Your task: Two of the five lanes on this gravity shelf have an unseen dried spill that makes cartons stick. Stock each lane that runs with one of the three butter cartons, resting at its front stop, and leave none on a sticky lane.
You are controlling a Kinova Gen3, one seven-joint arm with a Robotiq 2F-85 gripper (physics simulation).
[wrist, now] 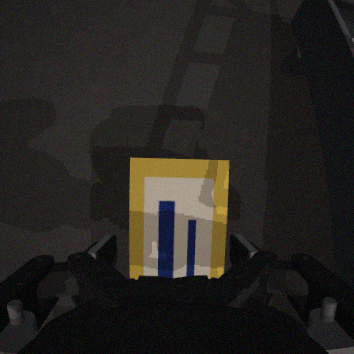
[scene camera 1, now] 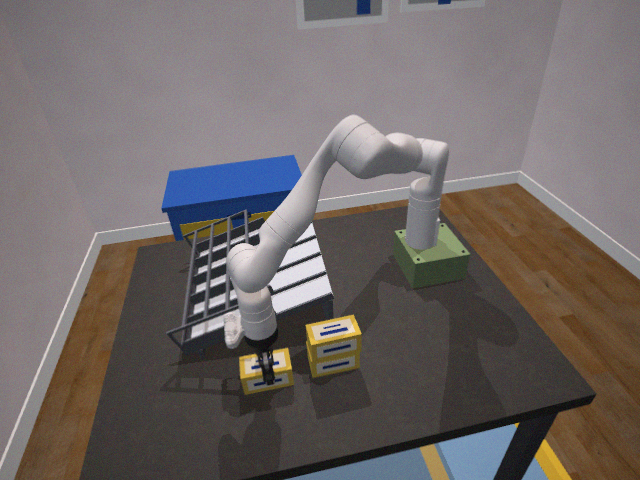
Labels:
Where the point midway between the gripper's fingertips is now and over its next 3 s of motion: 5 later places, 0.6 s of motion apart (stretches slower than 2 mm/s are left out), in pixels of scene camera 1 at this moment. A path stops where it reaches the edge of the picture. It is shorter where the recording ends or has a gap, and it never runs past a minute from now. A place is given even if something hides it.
The gripper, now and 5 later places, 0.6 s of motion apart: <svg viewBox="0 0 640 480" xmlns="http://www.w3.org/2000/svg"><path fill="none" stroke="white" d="M268 367L269 372L270 372L266 353L261 336L263 334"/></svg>

